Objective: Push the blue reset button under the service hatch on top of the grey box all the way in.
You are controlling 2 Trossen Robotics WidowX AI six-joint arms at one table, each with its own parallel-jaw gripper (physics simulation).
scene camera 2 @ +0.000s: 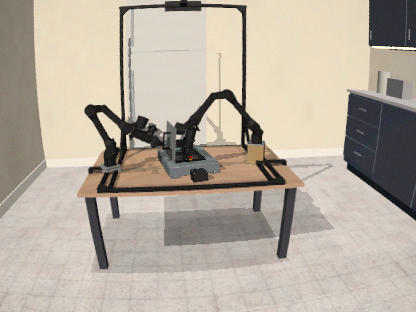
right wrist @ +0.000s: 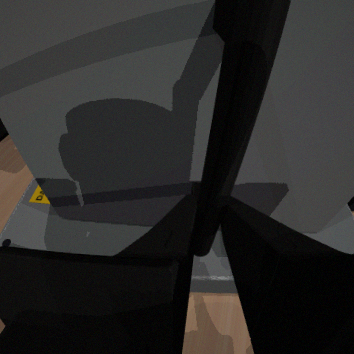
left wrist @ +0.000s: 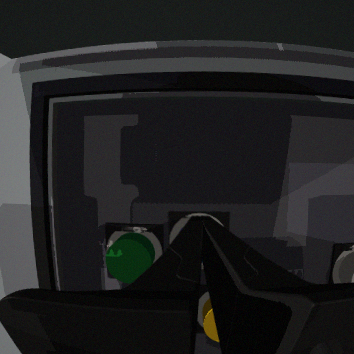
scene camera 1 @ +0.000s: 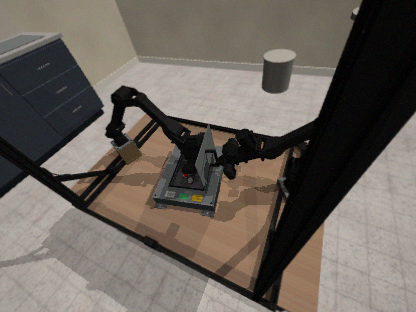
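Note:
The grey box (scene camera 1: pixel 162 193) (scene camera 2: pixel 172 167) stands on the table with its hatch (scene camera 1: pixel 201 159) (scene camera 2: pixel 172 142) (right wrist: pixel 310 125) upright. My left gripper (scene camera 1: pixel 188 171) (scene camera 2: pixel 187 157) (left wrist: pixel 199 223) is shut and empty, pointing down inside the opening. In the left wrist view its tips cover the middle of a button with a pale ring (left wrist: pixel 200 215); no blue cap shows, so how deep that button sits is hidden. A green button (left wrist: pixel 131 257) is left of the tips, a yellow button (left wrist: pixel 212 324) below them. My right gripper (scene camera 1: pixel 215 162) (scene camera 2: pixel 162 142) (right wrist: pixel 206 203) is shut on the hatch's black handle (right wrist: pixel 237 105).
A red button (scene camera 1: pixel 185 175) (scene camera 2: pixel 190 158) and a white button (scene camera 1: pixel 190 181) sit in the opening. The raised hatch stands between the two grippers. A small black block (scene camera 2: pixel 199 174) is beside the box. A tan block (scene camera 1: pixel 129 151) (scene camera 2: pixel 255 153) is at the left arm's base. Black rails edge the table.

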